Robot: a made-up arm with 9 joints. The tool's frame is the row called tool. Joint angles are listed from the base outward.
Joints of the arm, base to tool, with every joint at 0 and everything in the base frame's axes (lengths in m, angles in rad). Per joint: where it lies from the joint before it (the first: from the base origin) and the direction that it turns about. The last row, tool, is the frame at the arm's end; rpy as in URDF.
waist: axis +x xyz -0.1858 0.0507 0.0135
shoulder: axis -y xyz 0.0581 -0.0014 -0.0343
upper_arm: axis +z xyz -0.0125 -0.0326 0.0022
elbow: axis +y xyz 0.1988 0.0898 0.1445
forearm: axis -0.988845 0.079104 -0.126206 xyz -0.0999 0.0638 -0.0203
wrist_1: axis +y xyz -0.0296 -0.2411 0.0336
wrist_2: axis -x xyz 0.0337 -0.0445 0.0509
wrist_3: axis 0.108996 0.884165 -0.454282 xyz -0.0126 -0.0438 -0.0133
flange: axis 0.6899 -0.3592 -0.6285 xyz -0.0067 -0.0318 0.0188
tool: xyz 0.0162 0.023 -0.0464 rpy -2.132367 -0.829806 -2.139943
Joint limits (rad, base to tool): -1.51..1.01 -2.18..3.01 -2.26..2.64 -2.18..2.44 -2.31..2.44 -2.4..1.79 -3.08..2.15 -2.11..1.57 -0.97..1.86
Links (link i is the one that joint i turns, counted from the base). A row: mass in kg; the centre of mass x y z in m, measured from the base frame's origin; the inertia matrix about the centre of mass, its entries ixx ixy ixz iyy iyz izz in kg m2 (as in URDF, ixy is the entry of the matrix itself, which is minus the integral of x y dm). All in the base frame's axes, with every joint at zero. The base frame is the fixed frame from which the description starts. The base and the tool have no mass.
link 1: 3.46; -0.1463 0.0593 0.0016; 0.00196 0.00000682 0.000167 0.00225 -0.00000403 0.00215
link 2: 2.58; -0.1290 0.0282 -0.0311; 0.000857 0 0 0.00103 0 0.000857
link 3: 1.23; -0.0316 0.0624 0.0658; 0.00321 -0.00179 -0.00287 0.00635 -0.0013 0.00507
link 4: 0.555; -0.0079 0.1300 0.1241; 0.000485 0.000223 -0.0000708 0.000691 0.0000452 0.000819
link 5: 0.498; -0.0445 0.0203 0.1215; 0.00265 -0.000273 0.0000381 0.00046 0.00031 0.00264
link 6: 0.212; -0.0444 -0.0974 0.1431; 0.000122 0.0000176 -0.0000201 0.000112 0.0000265 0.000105
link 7: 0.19; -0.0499 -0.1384 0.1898; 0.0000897 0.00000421 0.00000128 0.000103 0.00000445 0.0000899
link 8: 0.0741; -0.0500 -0.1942 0.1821; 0.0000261 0 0 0.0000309 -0.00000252 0.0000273
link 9: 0.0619; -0.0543 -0.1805 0.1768; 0.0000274 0 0 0.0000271 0 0.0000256
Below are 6 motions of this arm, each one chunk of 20 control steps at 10 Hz.
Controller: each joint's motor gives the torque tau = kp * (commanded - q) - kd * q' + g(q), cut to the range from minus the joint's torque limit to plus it. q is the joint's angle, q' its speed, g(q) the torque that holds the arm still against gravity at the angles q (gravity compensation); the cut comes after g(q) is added. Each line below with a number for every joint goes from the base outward.
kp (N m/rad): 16 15 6.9 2 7 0.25 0.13 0.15 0.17
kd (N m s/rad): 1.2 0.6 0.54 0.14 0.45 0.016 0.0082 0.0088 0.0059
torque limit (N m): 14 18 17 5 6.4 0.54 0.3 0.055 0.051
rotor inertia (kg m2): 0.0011 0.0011 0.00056 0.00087 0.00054 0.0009 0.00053 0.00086 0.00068
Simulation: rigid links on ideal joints. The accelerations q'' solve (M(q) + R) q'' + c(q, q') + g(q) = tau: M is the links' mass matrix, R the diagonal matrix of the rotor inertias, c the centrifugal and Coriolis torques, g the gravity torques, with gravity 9.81 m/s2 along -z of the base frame. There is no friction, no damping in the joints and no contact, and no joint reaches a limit. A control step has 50 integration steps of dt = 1/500 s. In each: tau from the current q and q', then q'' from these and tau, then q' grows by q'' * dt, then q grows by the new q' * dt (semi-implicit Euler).
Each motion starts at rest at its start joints. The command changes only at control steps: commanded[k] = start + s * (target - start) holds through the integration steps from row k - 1 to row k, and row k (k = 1, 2, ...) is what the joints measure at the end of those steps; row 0 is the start. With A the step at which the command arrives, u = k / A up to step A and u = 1 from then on. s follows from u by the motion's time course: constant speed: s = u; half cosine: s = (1 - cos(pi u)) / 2; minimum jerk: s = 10 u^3 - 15 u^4 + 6 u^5; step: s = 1 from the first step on.
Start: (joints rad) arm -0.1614 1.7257 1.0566 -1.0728 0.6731 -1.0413 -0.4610 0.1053 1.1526
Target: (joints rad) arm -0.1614 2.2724 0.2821 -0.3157 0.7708 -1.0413 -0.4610 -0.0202 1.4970
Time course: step
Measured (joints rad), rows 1 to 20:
1: -0.1957 2.2255 0.6049 -0.8919 0.5358 -1.0535 -0.7565 0.0917 1.3899
2: -0.1905 2.2877 0.3082 -0.6293 0.7082 -1.2795 -0.4700 -0.0017 1.6444
3: -0.1572 2.3129 0.2000 -0.3800 0.8460 -1.2748 0.2562 -0.0798 1.6271
4: -0.1320 2.3132 0.2345 -0.2219 0.9034 -0.9867 0.4857 -0.1012 1.5141
5: -0.1242 2.2869 0.2868 -0.1262 0.8953 -0.7541 0.1730 -0.0762 1.4907
6: -0.1406 2.2546 0.3011 -0.0583 0.8371 -0.7647 -0.3063 -0.0292 1.5226
7: -0.1642 2.2285 0.2861 -0.0520 0.7662 -0.8559 -0.6902 0.0125 1.5247
8: -0.1731 2.2211 0.2690 -0.1246 0.7276 -0.8774 -0.8341 0.0271 1.5020
9: -0.1704 2.2423 0.2658 -0.2359 0.7308 -0.9063 -0.7424 0.0174 1.4915
10: -0.1659 2.2769 0.2753 -0.3335 0.7574 -1.0142 -0.5211 -0.0070 1.4984
11: -0.1615 2.3001 0.2862 -0.3967 0.7842 -1.1377 -0.2847 -0.0374 1.5072
12: -0.1584 2.3031 0.2892 -0.4303 0.7935 -1.1908 -0.1452 -0.0577 1.5083
13: -0.1580 2.2920 0.2846 -0.4368 0.7843 -1.1746 -0.1654 -0.0555 1.5023
14: -0.1603 2.2781 0.2790 -0.4126 0.7687 -1.1271 -0.3056 -0.0367 1.4968
15: -0.1633 2.2687 0.2780 -0.3635 0.7585 -1.0692 -0.4664 -0.0166 1.4959
16: -0.1646 2.2643 0.2806 -0.3072 0.7589 -1.0158 -0.5640 -0.0058 1.4971
17: -0.1633 2.2634 0.2832 -0.2624 0.7670 -0.9844 -0.5741 -0.0056 1.4979
18: -0.1609 2.2645 0.2837 -0.2400 0.7761 -0.9797 -0.5273 -0.0121 1.4985
19: -0.1592 2.2669 0.2829 -0.2417 0.7813 -0.9915 -0.4725 -0.0194 1.4993
20: -0.1589 2.2700 0.2822 -0.2625 0.7812 -1.0100 -0.4409 -0.0234 1.4992

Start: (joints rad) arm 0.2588 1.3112 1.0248 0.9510 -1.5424 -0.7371 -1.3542 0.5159 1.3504
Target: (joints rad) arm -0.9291 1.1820 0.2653 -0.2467 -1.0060 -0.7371 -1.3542 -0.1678 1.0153
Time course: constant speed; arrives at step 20
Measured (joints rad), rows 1 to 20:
1: 0.2165 1.3031 0.9944 0.9375 -1.5354 -0.7300 -1.3663 0.5005 1.3365
2: 0.1607 1.2933 0.9570 0.9034 -1.5053 -0.7319 -1.3778 0.4647 1.3109
3: 0.1003 1.2862 0.9208 0.8487 -1.4654 -0.7507 -1.3777 0.4208 1.2904
4: 0.0387 1.2823 0.8867 0.7780 -1.4303 -0.7684 -1.3619 0.3792 1.2770
5: -0.0222 1.2790 0.8525 0.6973 -1.4039 -0.7679 -1.3381 0.3431 1.2639
6: -0.0817 1.2741 0.8160 0.6127 -1.3822 -0.7518 -1.3196 0.3106 1.2485
7: -0.1402 1.2674 0.7765 0.5297 -1.3600 -0.7333 -1.3154 0.2786 1.2324
8: -0.1984 1.2600 0.7356 0.4534 -1.3351 -0.7223 -1.3235 0.2454 1.2164
9: -0.2570 1.2528 0.6954 0.3869 -1.3078 -0.7206 -1.3346 0.2109 1.1997
10: -0.3163 1.2460 0.6567 0.3308 -1.2795 -0.7249 -1.3413 0.1761 1.1823
11: -0.3761 1.2393 0.6193 0.2826 -1.2512 -0.7315 -1.3428 0.1417 1.1646
12: -0.4359 1.2325 0.5823 0.2381 -1.2233 -0.7380 -1.3430 0.1077 1.1470
13: -0.4955 1.2257 0.5449 0.1921 -1.1956 -0.7435 -1.3444 0.0739 1.1296
14: -0.5549 1.2190 0.5071 0.1409 -1.1682 -0.7471 -1.3470 0.0399 1.1125
15: -0.6141 1.2124 0.4688 0.0828 -1.1410 -0.7483 -1.3483 0.0056 1.0957
16: -0.6734 1.2059 0.4305 0.0185 -1.1144 -0.7467 -1.3467 -0.0287 1.0795
17: -0.7327 1.1994 0.3922 -0.0495 -1.0884 -0.7430 -1.3428 -0.0631 1.0634
18: -0.7920 1.1929 0.3540 -0.1182 -1.0626 -0.7384 -1.3384 -0.0974 1.0472
19: -0.8514 1.1864 0.3160 -0.1847 -1.0367 -0.7347 -1.3357 -0.1316 1.0307
20: -0.9109 1.1800 0.2781 -0.2475 -1.0103 -0.7328 -1.3358 -0.1657 1.0140

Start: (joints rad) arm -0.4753 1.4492 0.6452 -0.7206 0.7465 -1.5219 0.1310 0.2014 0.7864
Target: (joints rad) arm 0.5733 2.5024 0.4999 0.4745 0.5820 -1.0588 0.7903 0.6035 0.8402
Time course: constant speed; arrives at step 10
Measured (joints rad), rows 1 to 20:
1: -0.4025 1.5411 0.6396 -0.6628 0.6923 -1.5436 0.1013 0.2344 0.7796
2: -0.3069 1.6514 0.6292 -0.5800 0.6706 -1.5869 0.1566 0.2934 0.7800
3: -0.2027 1.7647 0.6100 -0.4706 0.6707 -1.5676 0.3146 0.3393 0.7964
4: -0.0956 1.8767 0.5870 -0.3395 0.6756 -1.4827 0.4847 0.3694 0.8142
5: 0.0118 1.9866 0.5667 -0.1963 0.6778 -1.3705 0.5899 0.3979 0.8230
6: 0.1180 2.0935 0.5521 -0.0473 0.6735 -1.2649 0.6315 0.4326 0.8268
7: 0.2228 2.1969 0.5417 0.1009 0.6612 -1.1823 0.6464 0.4732 0.8311
8: 0.3273 2.2979 0.5310 0.2403 0.6427 -1.1211 0.6627 0.5160 0.8355
9: 0.4321 2.3991 0.5167 0.3661 0.6214 -1.0739 0.6954 0.5584 0.8391
10: 0.5366 2.5026 0.4993 0.4795 0.5997 -1.0379 0.7496 0.6000 0.8428
11: 0.5798 2.5289 0.5265 0.4951 0.6337 -1.0073 0.9051 0.6150 0.8512
12: 0.5955 2.5303 0.5466 0.4972 0.6421 -0.9731 1.0550 0.5968 0.8594
13: 0.5942 2.5215 0.5424 0.4956 0.6292 -0.9556 1.0676 0.5816 0.8558
14: 0.5845 2.5081 0.5220 0.4935 0.6058 -0.9782 0.9442 0.5857 0.8455
15: 0.5738 2.4950 0.4989 0.4915 0.5812 -1.0307 0.7722 0.6010 0.8375
16: 0.5667 2.4867 0.4833 0.4867 0.5626 -1.0776 0.6477 0.6132 0.8337
17: 0.5646 2.4860 0.4785 0.4786 0.5557 -1.0955 0.6159 0.6159 0.8328
18: 0.5662 2.4924 0.4829 0.4707 0.5609 -1.0905 0.6651 0.6119 0.8348
19: 0.5696 2.5020 0.4922 0.4657 0.5735 -1.0792 0.7530 0.6061 0.8390
20: 0.5733 2.5098 0.5021 0.4633 0.5861 -1.0692 0.8341 0.6016 0.8429

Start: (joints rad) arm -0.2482 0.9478 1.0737 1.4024 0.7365 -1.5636 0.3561 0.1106 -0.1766
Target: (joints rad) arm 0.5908 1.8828 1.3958 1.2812 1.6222 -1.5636 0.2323 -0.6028 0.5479
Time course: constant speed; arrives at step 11
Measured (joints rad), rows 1 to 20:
1: -0.1869 1.0075 1.0677 1.4619 0.7887 -1.5670 0.2545 0.0807 -0.1325
2: -0.1064 1.0821 1.0722 1.4919 0.8711 -1.5370 0.1573 0.0053 -0.0433
3: -0.0253 1.1669 1.0901 1.4869 0.9496 -1.5122 0.1463 -0.0787 0.0346
4: 0.0545 1.2577 1.1186 1.4461 1.0264 -1.5314 0.1982 -0.1453 0.0897
5: 0.1324 1.3502 1.1537 1.3747 1.1044 -1.5892 0.2785 -0.2024 0.1489
6: 0.2071 1.4418 1.1926 1.2853 1.1825 -1.6602 0.3658 -0.2637 0.2212
7: 0.2778 1.5316 1.2340 1.1949 1.2604 -1.7222 0.4448 -0.3320 0.2954
8: 0.3445 1.6198 1.2779 1.1195 1.3404 -1.7612 0.5028 -0.4035 0.3655
9: 0.4087 1.7075 1.3246 1.0702 1.4247 -1.7690 0.5311 -0.4745 0.4340
10: 0.4722 1.7955 1.3733 1.0506 1.5144 -1.7444 0.5267 -0.5437 0.5026
11: 0.5373 1.8851 1.4226 1.0573 1.6078 -1.6949 0.4939 -0.6103 0.5697
12: 0.5515 1.9303 1.4763 1.1606 1.6680 -1.5330 0.4621 -0.6441 0.5866
13: 0.5484 1.9475 1.5144 1.2874 1.6944 -1.3467 0.3442 -0.6318 0.5518
14: 0.5511 1.9551 1.5267 1.3792 1.7003 -1.2537 0.2069 -0.6088 0.5353
15: 0.5598 1.9501 1.5167 1.4282 1.6916 -1.2715 0.1242 -0.5984 0.5453
16: 0.5722 1.9322 1.4870 1.4316 1.6744 -1.3465 0.1068 -0.5993 0.5507
17: 0.5859 1.9062 1.4435 1.3972 1.6512 -1.4359 0.1382 -0.6019 0.5453
18: 0.5990 1.8786 1.3948 1.3436 1.6245 -1.5315 0.1944 -0.6014 0.5424
19: 0.6100 1.8555 1.3500 1.2916 1.5981 -1.6314 0.2523 -0.5992 0.5455
20: 0.6178 1.8408 1.3172 1.2562 1.5772 -1.7200 0.2960 -0.5982 0.5487

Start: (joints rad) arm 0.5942 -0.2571 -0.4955 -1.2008 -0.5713 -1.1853 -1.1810 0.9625 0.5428
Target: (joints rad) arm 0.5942 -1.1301 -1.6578 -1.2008 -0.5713 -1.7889 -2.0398 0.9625 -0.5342
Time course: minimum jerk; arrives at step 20
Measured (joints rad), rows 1 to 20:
1: 0.5941 -0.2577 -0.4958 -1.2009 -0.5714 -1.1854 -1.1822 0.9625 0.5419
2: 0.5935 -0.2623 -0.4987 -1.2017 -0.5719 -1.1861 -1.1908 0.9621 0.5351
3: 0.5926 -0.2761 -0.5088 -1.2041 -0.5736 -1.1896 -1.2152 0.9615 0.5156
4: 0.5925 -0.3033 -0.5319 -1.2084 -0.5766 -1.2005 -1.2565 0.9611 0.4795
5: 0.5938 -0.3452 -0.5725 -1.2139 -0.5808 -1.2238 -1.3072 0.9613 0.4265
6: 0.5964 -0.4010 -0.6327 -1.2193 -0.5851 -1.2617 -1.3576 0.9621 0.3581
7: 0.5999 -0.4685 -0.7123 -1.2234 -0.5886 -1.3128 -1.4034 0.9637 0.2763
8: 0.6037 -0.5449 -0.8086 -1.2254 -0.5904 -1.3734 -1.4473 0.9657 0.1840
9: 0.6070 -0.6265 -0.9170 -1.2250 -0.5904 -1.4389 -1.4960 0.9680 0.0852
10: 0.6088 -0.7092 -1.0322 -1.2224 -0.5883 -1.5043 -1.5551 0.9698 -0.0158
11: 0.6083 -0.7895 -1.1485 -1.2188 -0.5843 -1.5645 -1.6265 0.9706 -0.1153
12: 0.6052 -0.8648 -1.2613 -1.2157 -0.5792 -1.6162 -1.7065 0.9699 -0.2099
13: 0.6002 -0.9331 -1.3665 -1.2137 -0.5739 -1.6588 -1.7865 0.9683 -0.2966
14: 0.5944 -0.9928 -1.4603 -1.2125 -0.5691 -1.6936 -1.8566 0.9666 -0.3726
15: 0.5887 -1.0420 -1.5394 -1.2112 -0.5651 -1.7214 -1.9110 0.9656 -0.4350
16: 0.5842 -1.0800 -1.6013 -1.2090 -0.5620 -1.7427 -1.9495 0.9651 -0.4821
17: 0.5814 -1.1062 -1.6448 -1.2056 -0.5601 -1.7578 -1.9758 0.9648 -0.5135
18: 0.5807 -1.1214 -1.6701 -1.2017 -0.5596 -1.7676 -1.9942 0.9644 -0.5302
19: 0.5819 -1.1276 -1.6793 -1.1982 -0.5606 -1.7740 -2.0081 0.9638 -0.5353
20: 0.5851 -1.1288 -1.6767 -1.1963 -0.5633 -1.7792 -2.0201 0.9633 -0.5340

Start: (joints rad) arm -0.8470 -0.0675 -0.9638 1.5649 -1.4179 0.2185 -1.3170 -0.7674 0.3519
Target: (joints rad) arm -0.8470 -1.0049 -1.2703 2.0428 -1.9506 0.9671 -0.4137 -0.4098 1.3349
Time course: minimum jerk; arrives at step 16
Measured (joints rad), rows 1 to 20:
1: -0.8472 -0.0685 -0.9641 1.5650 -1.4181 0.2183 -1.3149 -0.7670 0.3538
2: -0.8481 -0.0761 -0.9663 1.5663 -1.4199 0.2179 -1.2995 -0.7641 0.3669
3: -0.8494 -0.0999 -0.9723 1.5710 -1.4282 0.2216 -1.2562 -0.7559 0.4024
4: -0.8506 -0.1477 -0.9835 1.5837 -1.4490 0.2401 -1.1796 -0.7406 0.4630
5: -0.8514 -0.2210 -1.0003 1.6106 -1.4857 0.2840 -1.0776 -0.7170 0.5443
6: -0.8515 -0.3146 -1.0224 1.6567 -1.5371 0.3553 -0.9648 -0.6846 0.6417
7: -0.8507 -0.4210 -1.0492 1.7233 -1.5982 0.4459 -0.8561 -0.6442 0.7509
8: -0.8485 -0.5329 -1.0805 1.8068 -1.6636 0.5447 -0.7628 -0.5988 0.8661
9: -0.8450 -0.6448 -1.1159 1.8995 -1.7293 0.6446 -0.6923 -0.5521 0.9796
10: -0.8412 -0.7520 -1.1545 1.9913 -1.7933 0.7447 -0.6481 -0.5077 1.0843
11: -0.8385 -0.8496 -1.1944 2.0707 -1.8545 0.8464 -0.6291 -0.4680 1.1744
12: -0.8380 -0.9327 -1.2327 2.1272 -1.9108 0.9464 -0.6274 -0.4348 1.2458
13: -0.8398 -0.9959 -1.2656 2.1540 -1.9580 1.0318 -0.6270 -0.4103 1.2959
14: -0.8429 -1.0344 -1.2892 2.1513 -1.9904 1.0848 -0.6103 -0.3963 1.3245
15: -0.8461 -1.0460 -1.3002 2.1255 -2.0030 1.0967 -0.5698 -0.3936 1.3349
16: -0.8485 -1.0348 -1.2977 2.0878 -1.9946 1.0722 -0.5114 -0.3989 1.3347
17: -0.8495 -1.0123 -1.2848 2.0507 -1.9706 1.0205 -0.4449 -0.4062 1.3341
18: -0.8491 -0.9922 -1.2683 2.0222 -1.9433 0.9536 -0.3779 -0.4119 1.3370
19: -0.8474 -0.9834 -1.2554 2.0046 -1.9250 0.8940 -0.3198 -0.4168 1.3400
20: -0.8455 -0.9866 -1.2495 1.9973 -1.9213 0.8685 -0.2874 -0.4208 1.3405

